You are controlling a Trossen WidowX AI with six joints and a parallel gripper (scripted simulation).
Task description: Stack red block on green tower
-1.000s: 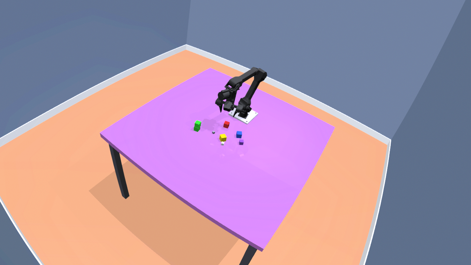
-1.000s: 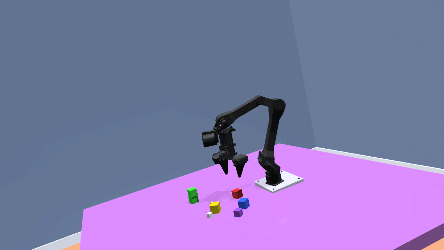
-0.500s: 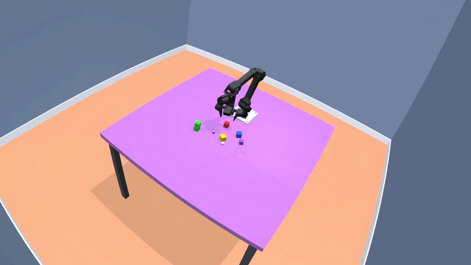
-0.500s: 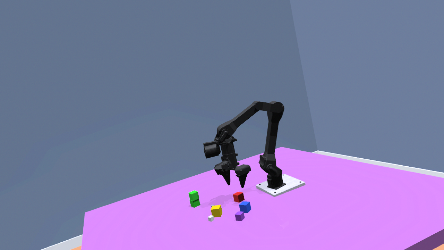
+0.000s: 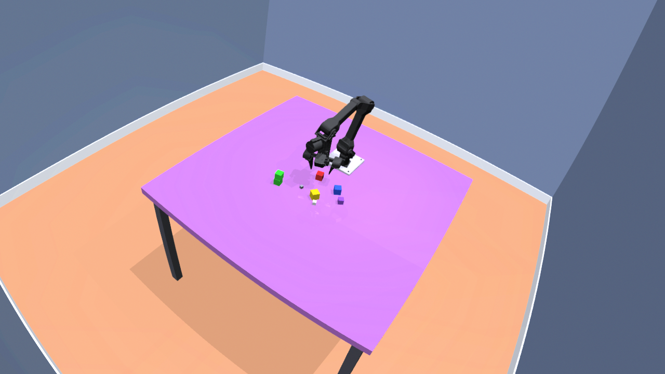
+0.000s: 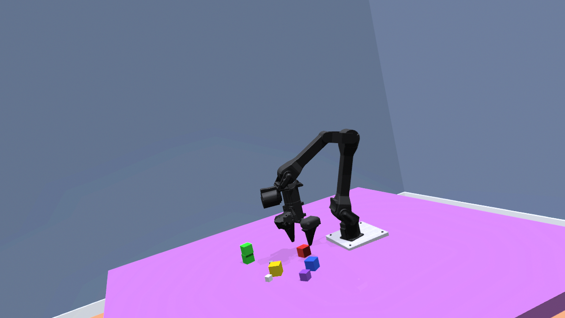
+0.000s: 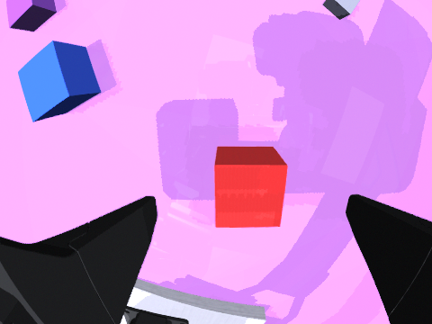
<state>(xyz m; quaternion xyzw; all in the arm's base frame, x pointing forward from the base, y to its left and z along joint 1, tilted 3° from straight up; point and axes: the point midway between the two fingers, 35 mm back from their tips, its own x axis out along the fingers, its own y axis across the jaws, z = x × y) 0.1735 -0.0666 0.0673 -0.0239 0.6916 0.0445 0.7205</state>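
The red block lies 3 cm below my gripper tip. The rest, counted from my gripper tip: blue block 5 cm ahead, 12 cm to the left, 3 cm below; tiny grey block 11 cm ahead, 5 cm to the right, 4 cm below; yellow block 14 cm ahead, 4 cm to the left, 3 cm below.
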